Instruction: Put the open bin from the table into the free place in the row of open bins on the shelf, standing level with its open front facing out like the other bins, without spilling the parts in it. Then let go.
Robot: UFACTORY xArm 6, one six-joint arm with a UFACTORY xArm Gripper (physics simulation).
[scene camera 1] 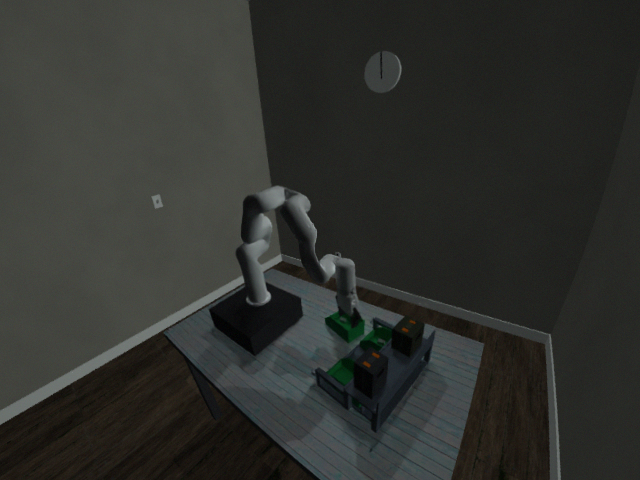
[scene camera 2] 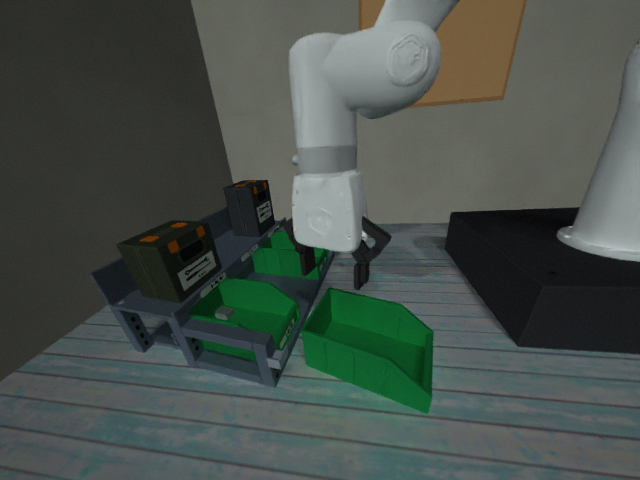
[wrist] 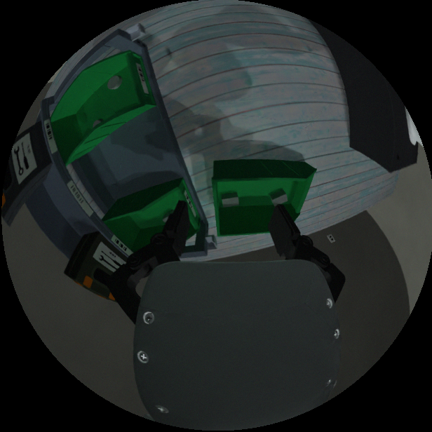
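Seen in the pictures: gripper, between the fingertips: (scene camera 1: pixel 348 320) (scene camera 2: pixel 333 278); arm's base, origin of its link: (scene camera 1: pixel 258 298) (scene camera 2: pixel 608 243).
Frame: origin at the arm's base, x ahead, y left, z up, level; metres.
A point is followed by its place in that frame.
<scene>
The open green bin (scene camera 1: pixel 352 334) {y 0.209, x 0.446, z -0.079 m} (scene camera 2: pixel 356 364) {y 0.289, x 0.373, z -0.071 m} (wrist: pixel 260 170) stands upright on the table beside the shelf (scene camera 1: pixel 400 382) {y 0.089, x 0.766, z 0.011 m} (scene camera 2: pixel 266 361) {y 0.326, x 0.485, z -0.061 m}, its low front towards the robot base. Two pale parts (wrist: pixel 230 199) (wrist: pixel 279 196) lie in it in the wrist view. My gripper (scene camera 1: pixel 351 316) {y 0.203, x 0.428, z -0.004 m} (scene camera 2: pixel 333 277) {y 0.203, x 0.428, z -0.004 m} (wrist: pixel 231 213) is open and empty, fingers pointing down, above the bin's level. The free place (scene camera 2: pixel 289 285) {y 0.112, x 0.565, z -0.110 m} (wrist: pixel 127 157) is between two green shelf bins, one nearer the loose bin (scene camera 1: pixel 376 338) {y 0.285, x 0.520, z -0.107 m} (scene camera 2: pixel 253 297) {y 0.208, x 0.590, z -0.073 m} (wrist: pixel 145 215) and one farther (scene camera 1: pixel 341 370) {y 0.055, x 0.529, z -0.107 m} (scene camera 2: pixel 281 260) {y 0.081, x 0.596, z -0.065 m} (wrist: pixel 132 85).
Two dark boxes with orange corners, one (scene camera 1: pixel 408 335) {y 0.219, x 0.705, z 0.081 m} (scene camera 2: pixel 170 260) {y 0.297, x 0.638, z 0.056 m} (wrist: pixel 95 265) and another (scene camera 1: pixel 370 373) {y -0.008, x 0.719, z 0.104 m} (scene camera 2: pixel 250 209) {y 0.071, x 0.662, z 0.056 m} (wrist: pixel 22 165), stand on the shelf's raised back part. The black robot base block (scene camera 1: pixel 253 320) {y -0.097, x 0.127, z -0.004 m} (scene camera 2: pixel 496 268) {y 0.063, x 0.168, z -0.035 m} (wrist: pixel 370 100) stands across the table from the shelf.
</scene>
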